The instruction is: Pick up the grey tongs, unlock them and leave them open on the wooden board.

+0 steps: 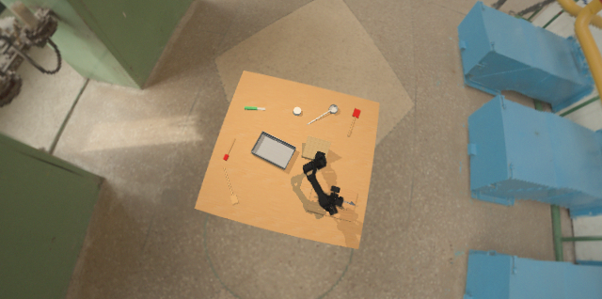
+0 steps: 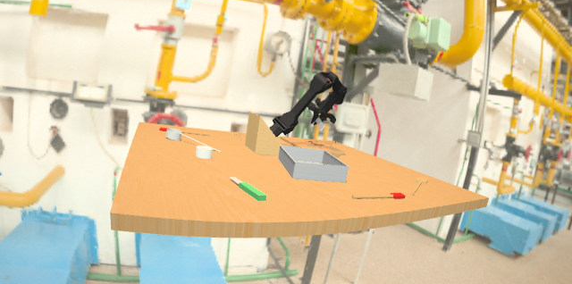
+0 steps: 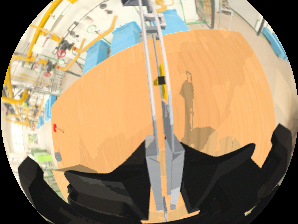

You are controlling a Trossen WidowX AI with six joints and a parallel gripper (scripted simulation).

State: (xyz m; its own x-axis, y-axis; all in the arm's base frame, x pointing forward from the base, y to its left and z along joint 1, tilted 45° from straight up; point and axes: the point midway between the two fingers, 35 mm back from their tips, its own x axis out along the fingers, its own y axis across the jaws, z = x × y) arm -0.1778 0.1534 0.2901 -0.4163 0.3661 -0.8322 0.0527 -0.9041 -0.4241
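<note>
Now: gripper tip 12 cm above the wooden board and 1 cm to the right of it. The rest, counted from my gripper tip: grey roasting tin (56 cm ahead, 24 cm to the right, 10 cm below); then red spatula (73 cm to the right, 12 cm below, 1 cm behind).
</note>
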